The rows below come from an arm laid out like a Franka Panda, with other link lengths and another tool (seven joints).
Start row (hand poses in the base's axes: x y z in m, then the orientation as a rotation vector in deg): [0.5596, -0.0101, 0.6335, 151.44, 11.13, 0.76]
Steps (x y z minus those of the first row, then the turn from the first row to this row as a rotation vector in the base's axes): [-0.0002, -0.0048, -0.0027, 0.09, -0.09, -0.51]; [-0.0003, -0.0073, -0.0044, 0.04, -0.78, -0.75]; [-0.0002, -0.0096, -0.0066, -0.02, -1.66, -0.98]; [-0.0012, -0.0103, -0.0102, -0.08, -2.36, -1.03]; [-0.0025, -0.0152, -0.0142, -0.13, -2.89, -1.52]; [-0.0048, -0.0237, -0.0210, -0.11, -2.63, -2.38]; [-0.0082, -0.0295, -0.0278, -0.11, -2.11, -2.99]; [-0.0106, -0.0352, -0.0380, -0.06, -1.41, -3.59]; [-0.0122, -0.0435, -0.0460, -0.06, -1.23, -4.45]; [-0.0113, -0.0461, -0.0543, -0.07, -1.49, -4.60]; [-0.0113, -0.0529, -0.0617, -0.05, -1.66, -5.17]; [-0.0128, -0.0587, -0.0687, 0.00, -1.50, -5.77]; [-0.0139, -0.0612, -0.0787, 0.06, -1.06, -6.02]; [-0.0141, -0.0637, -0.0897, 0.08, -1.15, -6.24]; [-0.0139, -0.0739, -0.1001, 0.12, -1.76, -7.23]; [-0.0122, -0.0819, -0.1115, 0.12, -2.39, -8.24]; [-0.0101, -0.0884, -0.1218, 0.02, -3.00, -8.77]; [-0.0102, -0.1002, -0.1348, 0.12, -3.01, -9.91]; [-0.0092, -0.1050, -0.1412, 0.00, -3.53, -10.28]
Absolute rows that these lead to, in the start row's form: [0.5594, -0.0149, 0.6308, 151.57, 10.43, 0.72]; [0.5593, -0.0174, 0.6291, 151.50, 9.88, 1.55]; [0.5594, -0.0197, 0.6269, 151.40, 9.28, 2.62]; [0.5584, -0.0204, 0.6233, 151.29, 8.97, 3.52]; [0.5571, -0.0253, 0.6193, 151.24, 8.15, 4.05]; [0.5548, -0.0338, 0.6125, 151.34, 7.10, 3.43]; [0.5514, -0.0396, 0.6057, 151.43, 6.47, 2.54]; [0.5490, -0.0453, 0.5955, 151.56, 5.91, 1.42]; [0.5474, -0.0536, 0.5875, 151.62, 4.83, 0.90]; [0.5483, -0.0562, 0.5792, 151.60, 4.54, 1.19]; [0.5483, -0.0630, 0.5718, 151.63, 3.73, 1.23]; [0.5468, -0.0688, 0.5648, 151.72, 2.99, 0.82]; [0.5457, -0.0713, 0.5548, 151.82, 2.81, 0.17]; [0.5455, -0.0738, 0.5438, 151.84, 2.49, 0.21]; [0.5457, -0.0840, 0.5334, 151.86, 0.97, 0.69]; [0.5474, -0.0920, 0.5220, 151.83, -0.57, 1.19]; [0.5495, -0.0985, 0.5117, 151.68, -1.48, 1.81]; [0.5494, -0.1103, 0.4987, 151.78, -2.99, 1.45]; [0.5504, -0.1151, 0.4923, 151.61, -3.65, 2.00]
